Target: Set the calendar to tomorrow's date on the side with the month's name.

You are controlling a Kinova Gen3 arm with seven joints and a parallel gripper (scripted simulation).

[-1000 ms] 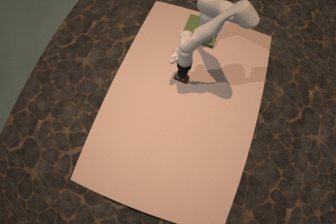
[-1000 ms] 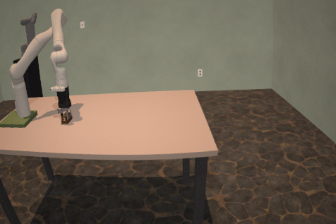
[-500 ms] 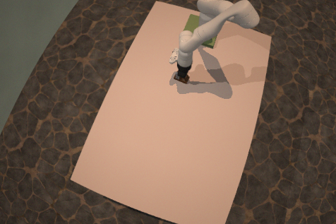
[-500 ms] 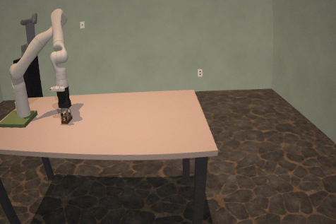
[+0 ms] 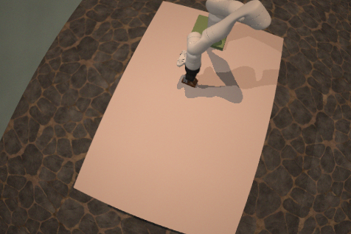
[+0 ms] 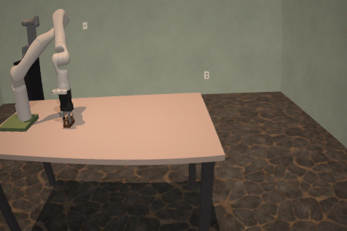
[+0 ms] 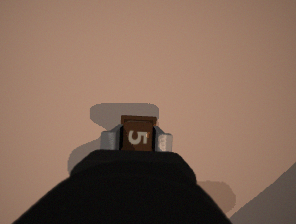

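The brown tray lies 3 cm below my hand and 2 cm to the left of it. The rest, counted from my hand: brown cube: 3 cm to the left, 1 cm below.
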